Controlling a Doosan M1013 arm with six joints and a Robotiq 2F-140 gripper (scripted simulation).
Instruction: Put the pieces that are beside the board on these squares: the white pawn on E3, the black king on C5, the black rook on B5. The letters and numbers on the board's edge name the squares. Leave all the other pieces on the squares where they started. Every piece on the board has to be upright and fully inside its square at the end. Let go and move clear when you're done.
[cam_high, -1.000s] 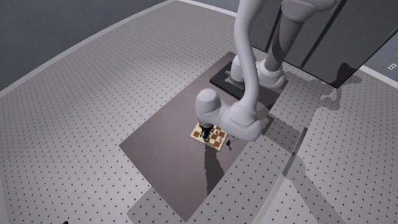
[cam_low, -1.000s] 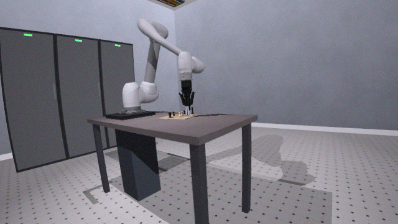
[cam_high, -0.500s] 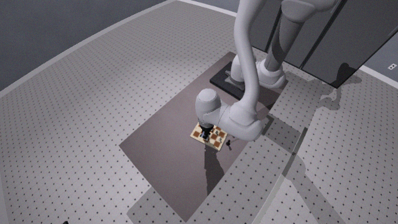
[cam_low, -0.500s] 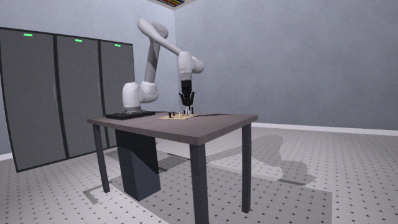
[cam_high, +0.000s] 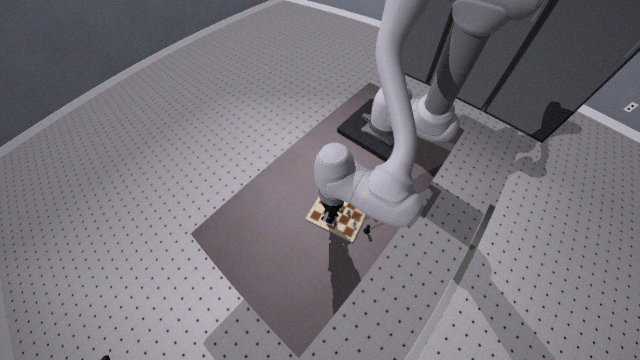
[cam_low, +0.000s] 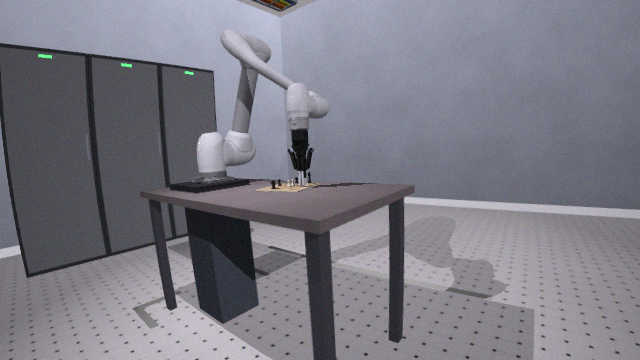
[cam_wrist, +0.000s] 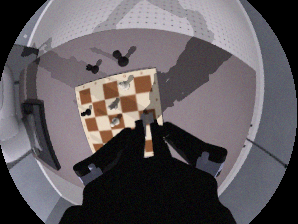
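Right now the black chess piece is 130 mm to the left of my hand, 60 mm behind it and 20 mm below it. Also, from my hand: chessboard: 80 mm behind, 40 mm below, 10 mm to the right.
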